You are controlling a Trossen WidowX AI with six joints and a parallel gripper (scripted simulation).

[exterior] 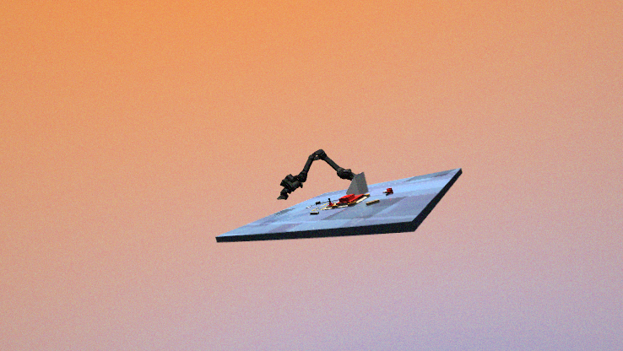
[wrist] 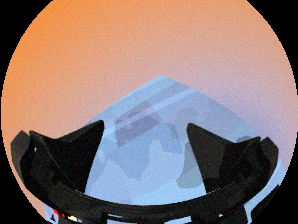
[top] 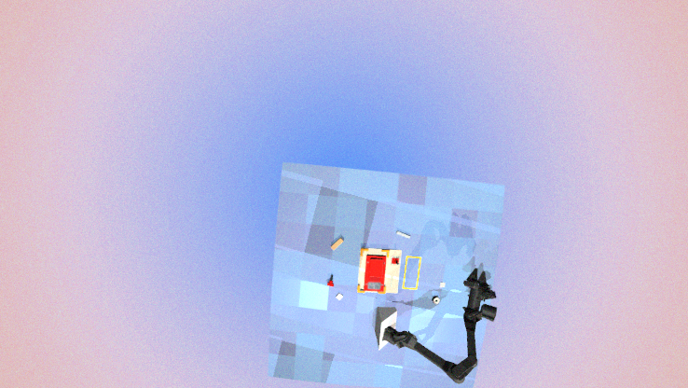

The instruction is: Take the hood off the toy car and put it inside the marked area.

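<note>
Now: the hood 520 mm to the left of my gripper tip, 100 mm below it and 100 mm behind it. Round my gripper tip: tan block: 750 mm to the left, 130 mm below, 20 mm behind; then wheel: 250 mm behind, 130 mm to the left, 130 mm below; then grey bar: 400 mm to the left, 130 mm below, 90 mm ahead.
</note>
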